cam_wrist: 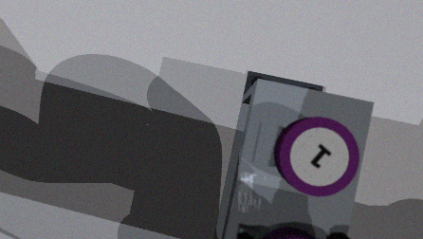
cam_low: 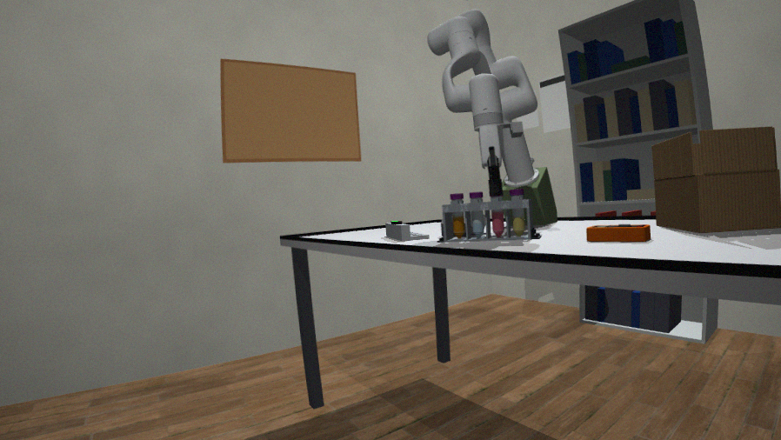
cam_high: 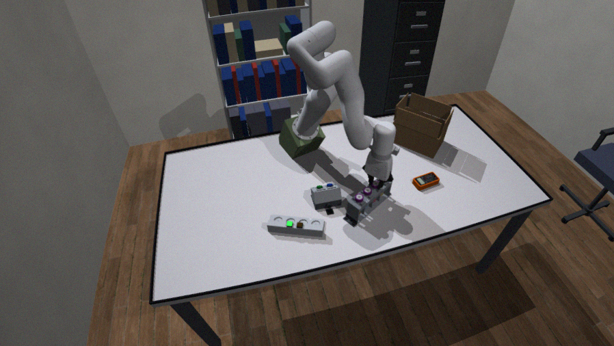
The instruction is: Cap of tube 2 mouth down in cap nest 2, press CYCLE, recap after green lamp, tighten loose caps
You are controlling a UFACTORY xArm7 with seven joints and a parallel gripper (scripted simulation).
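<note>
The cap marked 1 is 20 mm behind my hand, 50 mm to the left of it and 10 mm below it. Round my hand: blue key: 120 mm behind, 150 mm to the right, 60 mm below; key housing: 100 mm behind, 180 mm to the right, 80 mm below; green key: 130 mm behind, 190 mm to the right, 60 mm below.
</note>
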